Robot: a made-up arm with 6 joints. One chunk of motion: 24 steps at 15 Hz.
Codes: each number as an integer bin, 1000 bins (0 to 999) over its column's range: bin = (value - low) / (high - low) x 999, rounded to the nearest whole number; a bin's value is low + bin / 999 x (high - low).
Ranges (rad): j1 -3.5..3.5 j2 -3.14..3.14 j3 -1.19..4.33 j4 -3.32..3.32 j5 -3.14..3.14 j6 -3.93..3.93
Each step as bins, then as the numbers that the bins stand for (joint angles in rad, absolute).
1 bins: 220 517 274 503 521 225
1 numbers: -1.9585 0.1100 0.3240 0.0233 0.1352 -2.1597
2 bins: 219 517 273 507 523 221
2 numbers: -1.9655 0.1100 0.3185 0.0498 0.1477 -2.1912
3 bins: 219 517 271 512 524 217
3 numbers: -1.9655 0.1100 0.3074 0.0831 0.1540 -2.2227
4 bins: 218 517 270 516 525 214
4 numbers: -1.9725 0.1100 0.3019 0.1097 0.1603 -2.2463
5 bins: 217 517 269 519 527 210
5 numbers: -1.9795 0.1100 0.2964 0.1296 0.1729 -2.2777
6 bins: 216 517 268 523 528 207
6 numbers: -1.9865 0.1100 0.2908 0.1562 0.1792 -2.3014
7 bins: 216 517 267 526 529 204
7 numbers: -1.9865 0.1100 0.2853 0.1761 0.1854 -2.3250
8 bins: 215 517 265 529 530 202
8 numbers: -1.9935 0.1100 0.2743 0.1961 0.1917 -2.3407
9 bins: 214 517 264 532 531 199
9 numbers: -2.0005 0.1100 0.2687 0.2160 0.1980 -2.3643
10 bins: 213 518 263 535 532 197
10 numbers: -2.0075 0.1163 0.2632 0.2360 0.2043 -2.3800
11 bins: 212 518 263 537 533 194
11 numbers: -2.0145 0.1163 0.2632 0.2492 0.2106 -2.4036
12 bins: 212 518 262 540 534 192
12 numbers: -2.0145 0.1163 0.2577 0.2692 0.2169 -2.4194
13 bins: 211 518 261 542 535 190
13 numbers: -2.0215 0.1163 0.2522 0.2825 0.2232 -2.4351
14 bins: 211 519 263 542 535 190
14 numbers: -2.0215 0.1226 0.2632 0.2825 0.2232 -2.4351
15 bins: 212 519 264 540 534 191
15 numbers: -2.0145 0.1226 0.2687 0.2692 0.2169 -2.4272
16 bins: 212 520 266 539 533 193
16 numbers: -2.0145 0.1289 0.2798 0.2625 0.2106 -2.4115
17 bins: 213 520 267 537 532 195
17 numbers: -2.0075 0.1289 0.2853 0.2492 0.2043 -2.3958
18 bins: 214 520 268 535 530 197
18 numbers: -2.0005 0.1289 0.2908 0.2360 0.1917 -2.3800
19 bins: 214 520 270 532 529 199
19 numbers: -2.0005 0.1289 0.3019 0.2160 0.1854 -2.3643
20 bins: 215 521 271 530 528 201
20 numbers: -1.9935 0.1352 0.3074 0.2027 0.1792 -2.3486
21 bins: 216 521 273 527 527 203
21 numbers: -1.9865 0.1352 0.3185 0.1828 0.1729 -2.3328
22 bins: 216 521 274 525 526 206
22 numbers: -1.9865 0.1352 0.3240 0.1695 0.1666 -2.3092
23 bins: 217 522 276 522 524 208
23 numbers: -1.9795 0.1414 0.3350 0.1495 0.1540 -2.2935
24 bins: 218 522 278 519 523 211
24 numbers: -1.9725 0.1414 0.3461 0.1296 0.1477 -2.2699
